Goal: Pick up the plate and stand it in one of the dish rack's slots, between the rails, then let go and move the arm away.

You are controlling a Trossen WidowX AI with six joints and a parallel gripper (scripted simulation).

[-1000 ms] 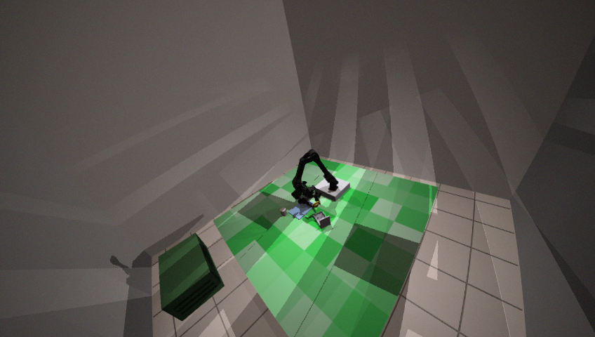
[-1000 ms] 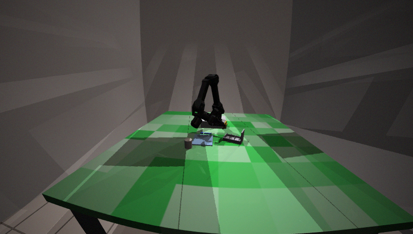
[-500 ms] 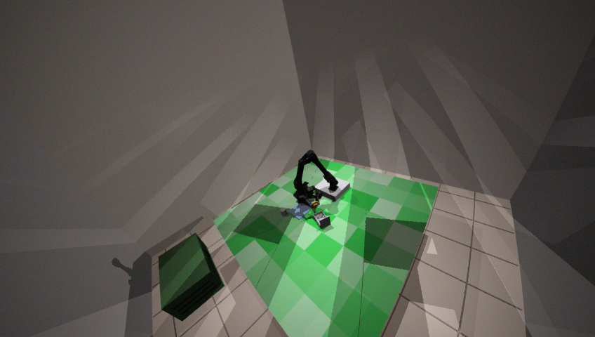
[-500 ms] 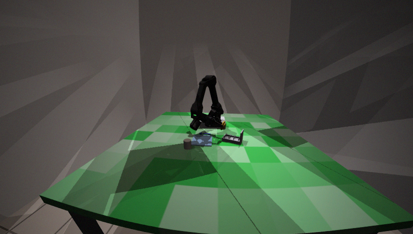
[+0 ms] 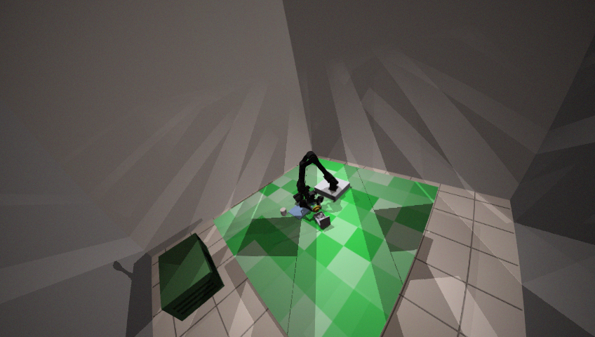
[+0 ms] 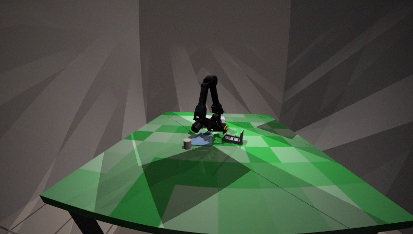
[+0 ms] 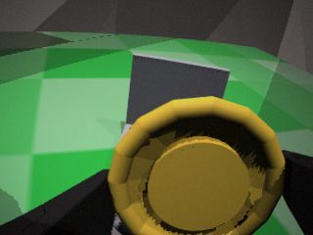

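The grey dish rack is 40 mm to the left of my gripper tip, 40 mm below it and 20 mm ahead of it. Also, from my gripper tip: blue spoon (140 mm to the right, 100 mm behind, 60 mm below); yellow-brown plate (10 mm to the right); blue mat (160 mm to the right, 60 mm below).
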